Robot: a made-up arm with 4 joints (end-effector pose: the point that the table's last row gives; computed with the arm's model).
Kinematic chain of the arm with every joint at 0, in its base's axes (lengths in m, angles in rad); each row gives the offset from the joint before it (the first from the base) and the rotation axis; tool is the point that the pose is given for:
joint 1: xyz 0 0 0.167 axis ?
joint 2: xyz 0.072 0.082 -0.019 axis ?
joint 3: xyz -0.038 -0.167 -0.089 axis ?
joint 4: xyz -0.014 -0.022 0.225 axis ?
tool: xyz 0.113 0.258 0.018
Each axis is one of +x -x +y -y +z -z.
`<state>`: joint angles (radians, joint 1 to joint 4).
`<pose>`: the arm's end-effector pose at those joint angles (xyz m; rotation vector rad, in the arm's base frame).
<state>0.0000 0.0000 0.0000 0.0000</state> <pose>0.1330 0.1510 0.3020 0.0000 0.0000 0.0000</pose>
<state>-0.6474 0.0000 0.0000 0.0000</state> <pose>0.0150 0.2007 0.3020 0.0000 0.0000 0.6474</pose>
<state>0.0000 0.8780 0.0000 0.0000</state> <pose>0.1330 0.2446 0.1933 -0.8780 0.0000 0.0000</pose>
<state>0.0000 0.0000 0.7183 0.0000</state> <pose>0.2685 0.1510 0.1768 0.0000 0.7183 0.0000</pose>
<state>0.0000 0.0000 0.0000 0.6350</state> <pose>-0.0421 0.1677 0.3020 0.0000 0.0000 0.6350</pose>
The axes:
joint 1: -z
joint 2: -x
joint 3: +y
joint 4: +z

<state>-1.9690 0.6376 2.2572 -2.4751</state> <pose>0.3516 0.3497 0.1923 -1.5785 -1.6458 -0.9870</pose>
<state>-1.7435 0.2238 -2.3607 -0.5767</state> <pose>0.0259 -0.2942 0.0525 2.2376 -1.1000 0.7983</pose>
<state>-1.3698 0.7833 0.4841 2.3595</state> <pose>-0.0727 -0.0844 0.5347 0.6269 -1.0527 -2.5124</pose>
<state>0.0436 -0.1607 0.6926 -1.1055</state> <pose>0.3911 -0.0955 0.0484 -0.2277 0.7073 -1.0432</pose>
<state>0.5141 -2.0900 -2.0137 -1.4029</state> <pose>-0.1728 0.2974 -0.0958 -1.4870 0.4567 1.5859</pose>
